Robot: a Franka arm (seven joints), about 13 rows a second.
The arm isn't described. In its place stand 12 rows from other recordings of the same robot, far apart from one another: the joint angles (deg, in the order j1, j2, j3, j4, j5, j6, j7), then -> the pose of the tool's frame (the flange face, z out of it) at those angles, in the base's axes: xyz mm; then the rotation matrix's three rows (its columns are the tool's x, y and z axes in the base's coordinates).
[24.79, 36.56, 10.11, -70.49, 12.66, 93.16, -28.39] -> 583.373, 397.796, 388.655; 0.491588, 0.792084, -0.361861; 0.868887, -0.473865, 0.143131; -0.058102, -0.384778, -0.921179
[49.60, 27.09, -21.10, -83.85, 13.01, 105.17, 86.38] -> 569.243, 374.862, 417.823; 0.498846, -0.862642, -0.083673; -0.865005, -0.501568, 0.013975; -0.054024, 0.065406, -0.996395
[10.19, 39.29, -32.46, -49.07, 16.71, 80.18, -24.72] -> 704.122, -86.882, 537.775; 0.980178, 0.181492, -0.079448; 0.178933, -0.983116, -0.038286; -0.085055, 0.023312, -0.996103
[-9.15, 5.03, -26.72, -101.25, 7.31, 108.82, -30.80] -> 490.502, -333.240, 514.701; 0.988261, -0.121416, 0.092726; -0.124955, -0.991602, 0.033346; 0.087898, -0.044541, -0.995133
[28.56, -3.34, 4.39, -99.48, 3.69, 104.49, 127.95] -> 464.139, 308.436, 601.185; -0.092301, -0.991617, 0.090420; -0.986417, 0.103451, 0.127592; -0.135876, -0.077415, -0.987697
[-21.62, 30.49, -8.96, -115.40, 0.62, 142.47, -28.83] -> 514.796, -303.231, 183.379; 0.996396, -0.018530, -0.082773; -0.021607, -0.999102, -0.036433; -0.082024, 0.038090, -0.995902
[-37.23, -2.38, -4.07, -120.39, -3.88, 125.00, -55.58] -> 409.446, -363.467, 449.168; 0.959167, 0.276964, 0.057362; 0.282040, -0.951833, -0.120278; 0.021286, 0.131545, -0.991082
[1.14, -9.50, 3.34, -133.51, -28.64, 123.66, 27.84] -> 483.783, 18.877, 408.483; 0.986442, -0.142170, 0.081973; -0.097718, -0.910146, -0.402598; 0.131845, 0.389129, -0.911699
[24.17, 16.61, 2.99, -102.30, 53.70, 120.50, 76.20] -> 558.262, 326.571, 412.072; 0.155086, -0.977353, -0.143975; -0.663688, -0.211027, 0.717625; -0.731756, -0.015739, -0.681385
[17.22, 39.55, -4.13, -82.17, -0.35, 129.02, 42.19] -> 714.238, 176.710, 298.440; 0.875840, -0.462841, 0.136685; -0.465006, -0.885133, -0.017601; 0.129131, -0.048144, -0.990458
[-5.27, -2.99, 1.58, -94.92, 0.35, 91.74, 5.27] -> 539.062, -33.741, 615.093; 0.987755, -0.155984, -0.003028; -0.155968, -0.987750, 0.004873; -0.003751, -0.004341, -0.999984
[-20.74, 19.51, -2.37, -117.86, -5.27, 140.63, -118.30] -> 550.281, -234.141, 274.996; -0.160885, 0.986622, 0.026310; 0.982633, 0.162618, -0.089378; -0.092461, 0.011473, -0.995650
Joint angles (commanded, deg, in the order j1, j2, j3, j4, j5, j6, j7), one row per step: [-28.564, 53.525, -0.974, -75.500, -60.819, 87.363, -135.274]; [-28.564, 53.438, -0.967, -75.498, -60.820, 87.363, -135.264]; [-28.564, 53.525, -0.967, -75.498, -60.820, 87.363, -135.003]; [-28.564, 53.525, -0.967, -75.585, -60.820, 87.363, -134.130]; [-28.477, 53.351, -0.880, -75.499, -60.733, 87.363, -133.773]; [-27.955, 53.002, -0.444, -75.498, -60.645, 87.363, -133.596]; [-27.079, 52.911, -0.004, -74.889, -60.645, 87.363, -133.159]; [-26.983, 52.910, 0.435, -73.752, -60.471, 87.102, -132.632]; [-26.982, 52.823, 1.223, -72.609, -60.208, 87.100, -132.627]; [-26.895, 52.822, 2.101, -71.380, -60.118, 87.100, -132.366]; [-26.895, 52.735, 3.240, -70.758, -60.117, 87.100, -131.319]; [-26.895, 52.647, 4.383, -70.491, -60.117, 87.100, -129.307]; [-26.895, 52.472, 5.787, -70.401, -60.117, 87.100, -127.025]
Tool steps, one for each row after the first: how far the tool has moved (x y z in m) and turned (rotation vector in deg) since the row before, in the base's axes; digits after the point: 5 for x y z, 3 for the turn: [0.00024, -0.00006, 0.00104, -0.046, -0.086, 0.001]; [-0.00020, 0.00011, -0.00104, -0.148, -0.080, -0.088]; [-0.00036, 0.00019, -0.00058, -0.592, -0.447, -0.296]; [0.00182, 0.00120, 0.00240, -0.264, -0.509, -0.036]; [0.00682, 0.00805, 0.00343, 0.075, -0.614, 0.667]; [0.01117, 0.01058, 0.00457, -0.321, -1.051, 0.988]; [0.00679, 0.00215, 0.00707, -0.508, -1.388, -0.121]; [0.00844, 0.00401, 0.00757, 0.198, -1.481, 0.305]; [0.00946, 0.00531, 0.00744, -0.021, -1.618, 0.434]; [0.00786, 0.00748, 0.00429, -0.178, -1.713, 0.229]; [0.00645, 0.00827, 0.00199, -0.623, -2.013, -0.194]; [0.00705, 0.01067, 0.00182, -0.544, -2.201, -0.180]
